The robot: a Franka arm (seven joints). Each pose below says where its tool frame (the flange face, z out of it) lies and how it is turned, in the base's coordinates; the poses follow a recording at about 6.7 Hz.
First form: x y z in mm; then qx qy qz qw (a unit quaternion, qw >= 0).
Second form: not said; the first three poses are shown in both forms.
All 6 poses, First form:
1: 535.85 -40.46 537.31 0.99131 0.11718 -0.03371 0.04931
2: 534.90 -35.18 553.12 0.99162 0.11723 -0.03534 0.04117
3: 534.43 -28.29 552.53 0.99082 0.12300 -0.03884 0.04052
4: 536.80 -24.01 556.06 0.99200 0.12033 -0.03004 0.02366
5: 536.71 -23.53 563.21 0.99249 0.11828 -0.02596 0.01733
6: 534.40 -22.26 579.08 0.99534 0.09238 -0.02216 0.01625
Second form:
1: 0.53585 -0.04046 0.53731 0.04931 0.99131 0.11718 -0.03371
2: 0.53490 -0.03518 0.55312 0.04117 0.99162 0.11723 -0.03534
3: 0.53443 -0.02829 0.55253 0.04052 0.99082 0.12300 -0.03884
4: 0.53680 -0.02401 0.55606 0.02366 0.99200 0.12033 -0.03004
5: 0.53671 -0.02353 0.56321 0.01733 0.99249 0.11828 -0.02596
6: 0.53440 -0.02226 0.57908 0.01625 0.99534 0.09238 -0.02216
